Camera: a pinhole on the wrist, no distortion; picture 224 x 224 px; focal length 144.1 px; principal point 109.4 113.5 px. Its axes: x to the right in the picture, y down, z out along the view. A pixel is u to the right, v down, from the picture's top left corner.
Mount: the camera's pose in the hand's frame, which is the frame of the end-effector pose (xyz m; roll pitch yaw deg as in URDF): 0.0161 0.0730 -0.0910 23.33 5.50 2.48
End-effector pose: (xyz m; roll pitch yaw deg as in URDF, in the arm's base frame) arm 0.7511 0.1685 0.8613 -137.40 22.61 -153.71
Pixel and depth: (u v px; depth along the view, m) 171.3 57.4 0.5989
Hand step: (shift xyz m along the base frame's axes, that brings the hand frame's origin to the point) -0.0556 -0.5836 -0.1318
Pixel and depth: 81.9 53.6 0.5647
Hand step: 0.2499 -0.4381 0.0094
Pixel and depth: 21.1 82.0 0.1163
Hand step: 0.0418 0.0123 0.0075
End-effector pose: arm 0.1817 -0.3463 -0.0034 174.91 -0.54 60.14
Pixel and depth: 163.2 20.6 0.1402
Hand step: -0.0131 0.1033 -0.0013
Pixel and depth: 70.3 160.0 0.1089
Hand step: 0.0541 -0.0330 -0.0197
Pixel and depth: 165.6 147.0 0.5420
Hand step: 0.1638 0.2370 -0.4307
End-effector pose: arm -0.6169 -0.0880 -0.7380 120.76 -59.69 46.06
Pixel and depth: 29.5 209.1 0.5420
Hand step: 0.4265 -0.4007 -0.2667
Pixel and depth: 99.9 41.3 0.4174
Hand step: 0.2481 0.2058 -0.1491
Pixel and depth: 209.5 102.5 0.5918
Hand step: 0.5607 0.2302 0.2400
